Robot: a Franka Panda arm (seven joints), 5 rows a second.
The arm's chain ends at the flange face. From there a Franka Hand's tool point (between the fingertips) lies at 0.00 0.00 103.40 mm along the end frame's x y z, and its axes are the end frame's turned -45 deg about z.
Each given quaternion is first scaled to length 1.
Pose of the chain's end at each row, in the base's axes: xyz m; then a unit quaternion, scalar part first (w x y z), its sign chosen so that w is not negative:
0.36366 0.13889 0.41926 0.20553 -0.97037 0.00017 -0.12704
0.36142 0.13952 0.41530 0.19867 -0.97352 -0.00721 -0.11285
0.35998 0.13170 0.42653 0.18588 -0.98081 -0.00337 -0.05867
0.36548 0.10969 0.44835 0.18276 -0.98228 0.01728 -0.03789
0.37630 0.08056 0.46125 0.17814 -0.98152 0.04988 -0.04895
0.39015 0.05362 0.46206 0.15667 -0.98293 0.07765 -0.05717
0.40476 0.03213 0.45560 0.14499 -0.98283 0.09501 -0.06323
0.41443 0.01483 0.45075 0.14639 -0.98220 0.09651 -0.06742
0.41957 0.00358 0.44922 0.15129 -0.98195 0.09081 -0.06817
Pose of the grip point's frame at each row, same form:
0.38916 0.18013 0.32793 0.14127 -0.89657 -0.37119 -0.19602
0.38384 0.17969 0.32270 0.14036 -0.89666 -0.37921 -0.18029
0.37175 0.16944 0.33099 0.14928 -0.90486 -0.37845 -0.12534
0.37383 0.14668 0.35215 0.15435 -0.91412 -0.35994 -0.10494
0.38807 0.11621 0.36491 0.14585 -0.92589 -0.32953 -0.11340
0.40429 0.08455 0.36441 0.12287 -0.93783 -0.30441 -0.11277
0.42046 0.06036 0.35737 0.10976 -0.94437 -0.28833 -0.11390
0.43105 0.04322 0.35272 0.10945 -0.94436 -0.28671 -0.11831
0.43625 0.03302 0.35151 0.11369 -0.94195 -0.29188 -0.12088

